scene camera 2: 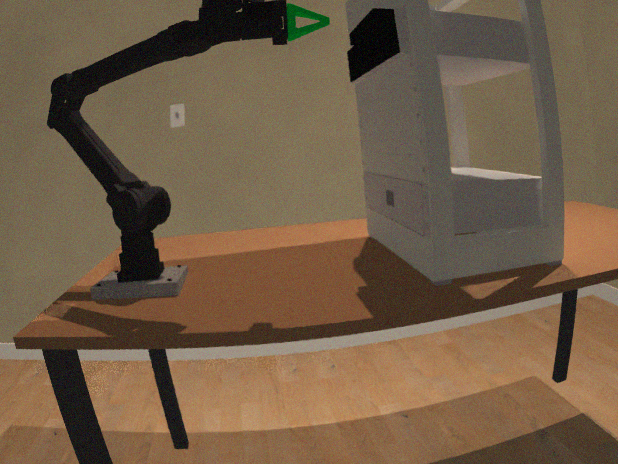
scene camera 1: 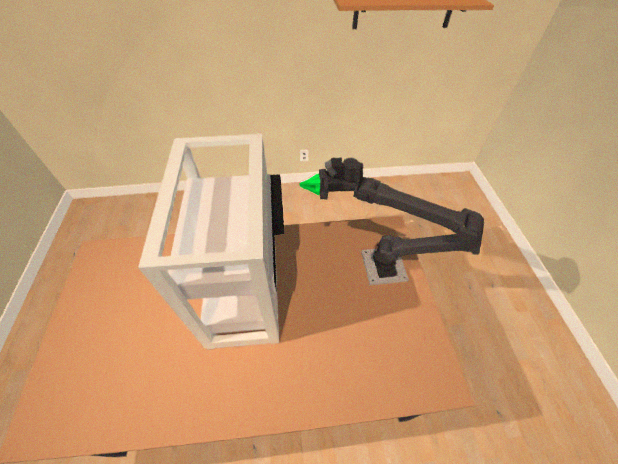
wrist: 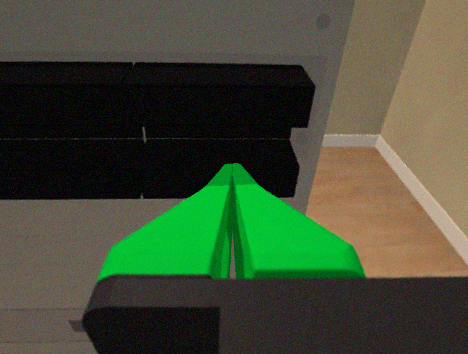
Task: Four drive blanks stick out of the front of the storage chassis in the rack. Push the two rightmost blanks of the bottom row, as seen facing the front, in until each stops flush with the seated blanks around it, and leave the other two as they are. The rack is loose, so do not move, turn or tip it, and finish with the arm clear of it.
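Frame: origin at the arm's base, x ahead, y left, z up, level; millimetres.
Seen in the pictures: gripper, between the fingertips: [scene camera 2: 329, 21] [scene camera 1: 299, 185] [wrist: 232, 176]; arm's base, origin of its link: [scene camera 2: 141, 275] [scene camera 1: 384, 265].
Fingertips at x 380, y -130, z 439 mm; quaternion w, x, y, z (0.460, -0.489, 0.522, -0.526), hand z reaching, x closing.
Note:
Pixels of each thing's top centre, then the offset from my fingertips to it. "*": a spot on its surface instead. Level surfaces: height alone.
- upper row, a spot on its surface: [wrist: 225, 107] * dx +68, dy -3, dz -1 mm
- lower row, a spot on its surface: [wrist: 175, 160] * dx +78, dy +30, dz -44 mm
- orange-brown table, height of its surface: dz -458 mm
The white rack [scene camera 1: 256, 210] [scene camera 2: 442, 210] stands upright, with black blanks [scene camera 1: 277, 205] [scene camera 2: 375, 42] on the upper part of its front. In the wrist view they form two rows. The right end of the upper row [wrist: 225, 107] seems to stand out further than the right end of the lower row [wrist: 175, 160]. Single blank faces are too dark to tell apart, so how deep each sits is unclear. My gripper [scene camera 1: 301, 185] [scene camera 2: 327, 21] [wrist: 232, 176] is shut and empty. Its green tips point at the front from a short gap away, overlapping the lower row in the wrist view.
The rack stands on the orange-brown table [scene camera 1: 150, 390] [scene camera 2: 240, 295]. The arm's base plate [scene camera 1: 372, 277] [scene camera 2: 140, 289] is fixed in front of it. A wall shelf [scene camera 1: 415, 5] hangs high at the back. Grey front panel [wrist: 150, 30] shows above the blanks, and floor [wrist: 350, 200] right of the rack.

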